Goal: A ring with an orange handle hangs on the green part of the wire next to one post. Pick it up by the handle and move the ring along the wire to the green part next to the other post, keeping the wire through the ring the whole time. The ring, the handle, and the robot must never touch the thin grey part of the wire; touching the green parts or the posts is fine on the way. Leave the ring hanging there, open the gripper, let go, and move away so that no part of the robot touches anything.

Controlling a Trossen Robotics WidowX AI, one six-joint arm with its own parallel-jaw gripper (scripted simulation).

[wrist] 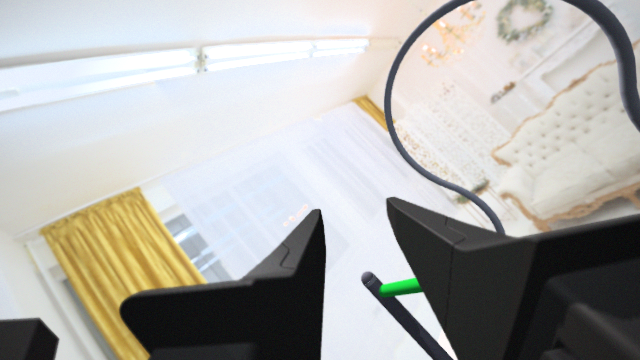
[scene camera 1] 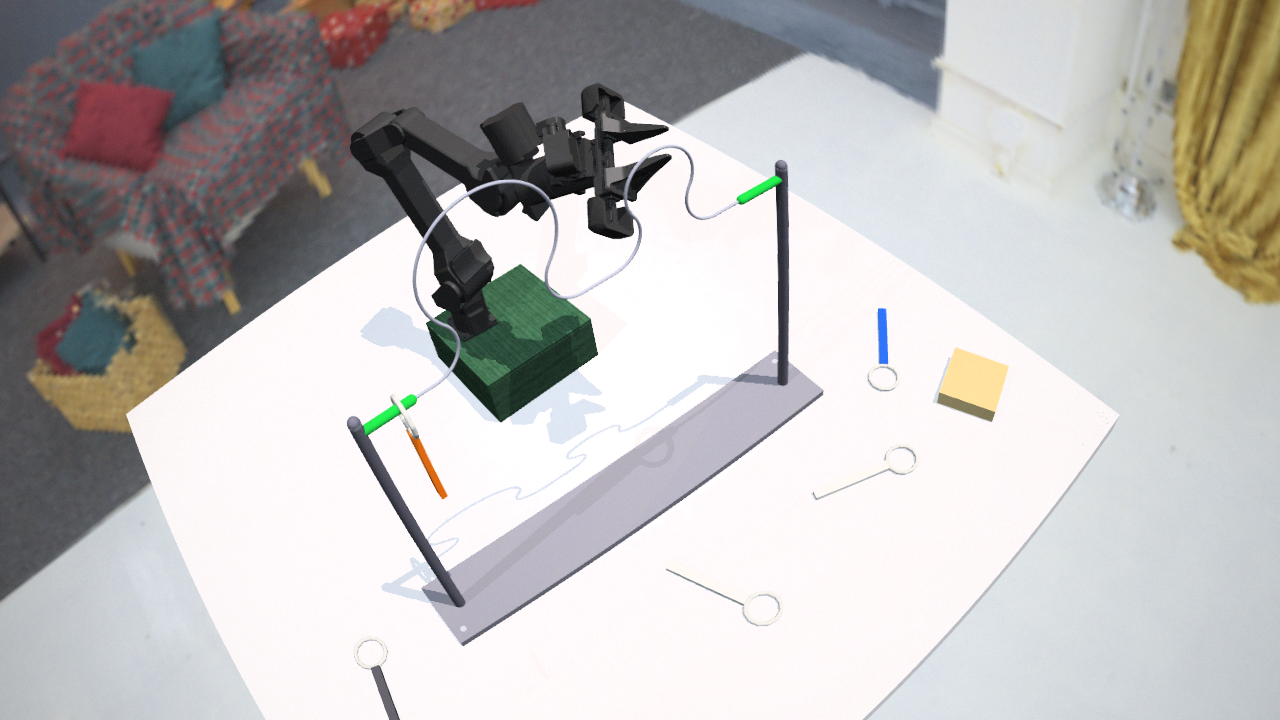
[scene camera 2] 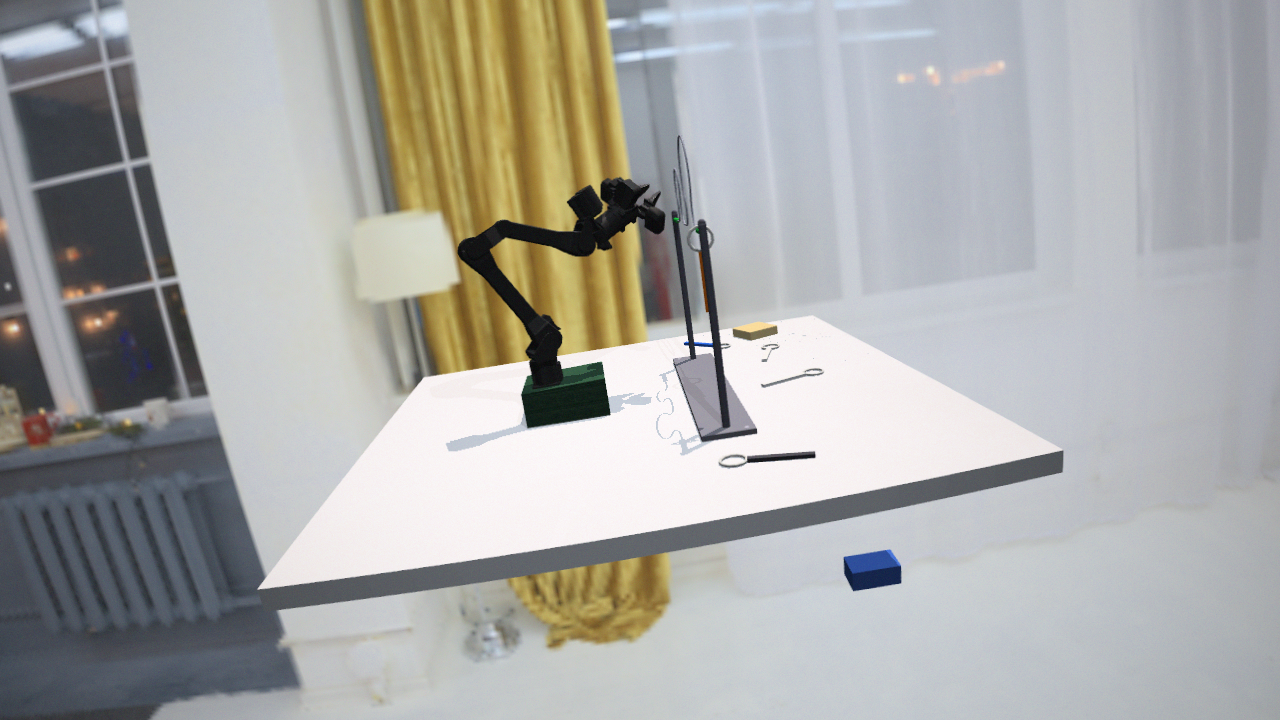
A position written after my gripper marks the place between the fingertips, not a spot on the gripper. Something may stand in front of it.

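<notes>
My gripper [scene camera 1: 668,141], [wrist: 354,211], [scene camera 2: 654,188]. Tan block [scene camera 1: 973,384]. Wrist view misses the block, hidden by my gripper.
</notes>
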